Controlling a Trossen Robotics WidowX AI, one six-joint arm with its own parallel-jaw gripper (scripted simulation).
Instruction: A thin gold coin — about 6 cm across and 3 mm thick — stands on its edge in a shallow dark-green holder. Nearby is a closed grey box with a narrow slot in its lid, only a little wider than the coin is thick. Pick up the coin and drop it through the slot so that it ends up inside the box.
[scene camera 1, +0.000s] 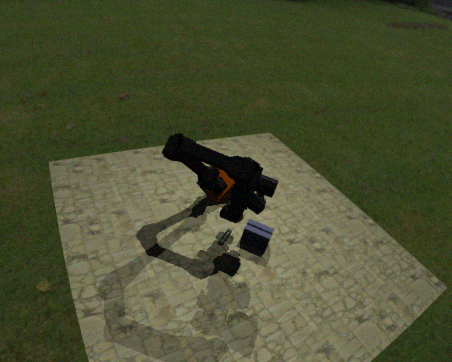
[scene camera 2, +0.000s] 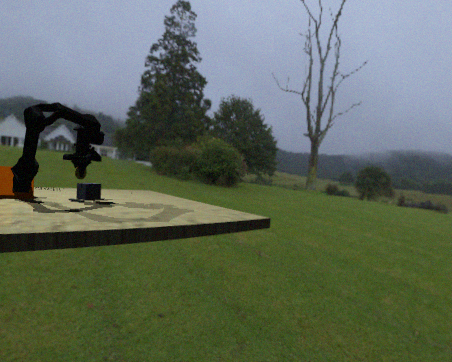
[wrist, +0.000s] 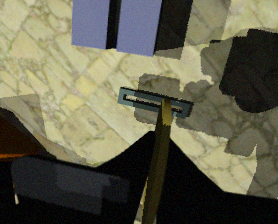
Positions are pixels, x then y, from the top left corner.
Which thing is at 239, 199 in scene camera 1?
The gripper.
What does the gripper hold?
A gold coin.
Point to the gripper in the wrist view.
At 156, 138
